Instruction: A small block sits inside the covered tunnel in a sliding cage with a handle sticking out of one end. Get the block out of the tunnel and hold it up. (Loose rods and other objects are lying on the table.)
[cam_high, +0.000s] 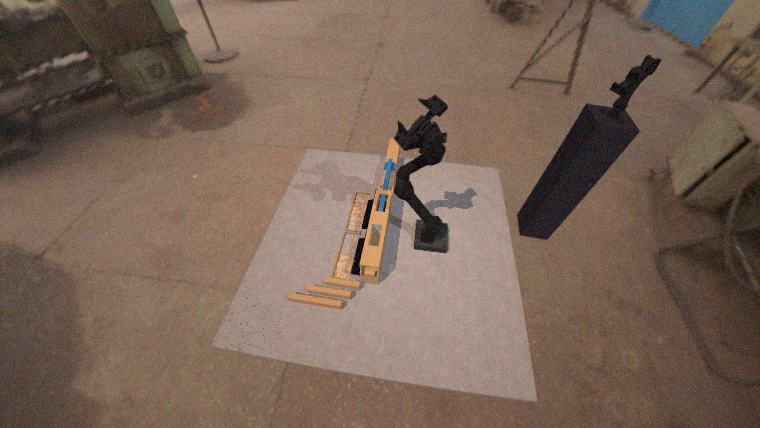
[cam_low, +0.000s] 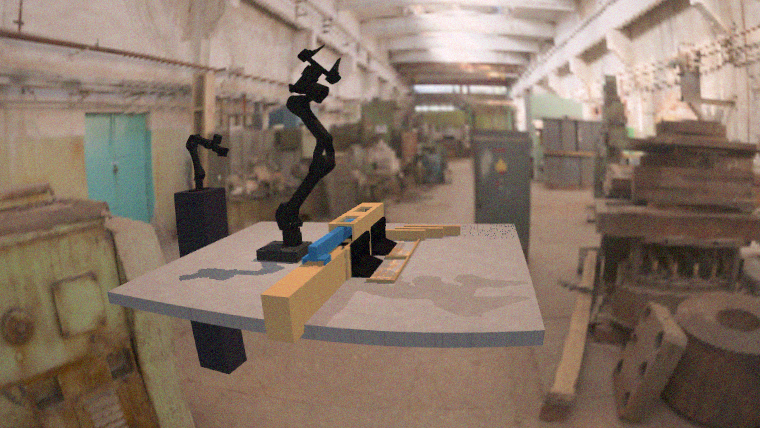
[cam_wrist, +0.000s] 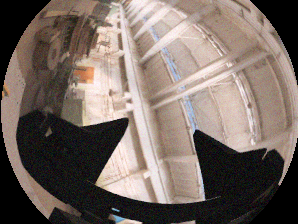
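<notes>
Now: gripper tip 69 cm above the covered tunnel, 26 cm to the left of it and 14 cm short of it. The rest, counted from my gripper tip: red block 65 cm below, 10 cm ahead, 6 cm to the right.
</notes>
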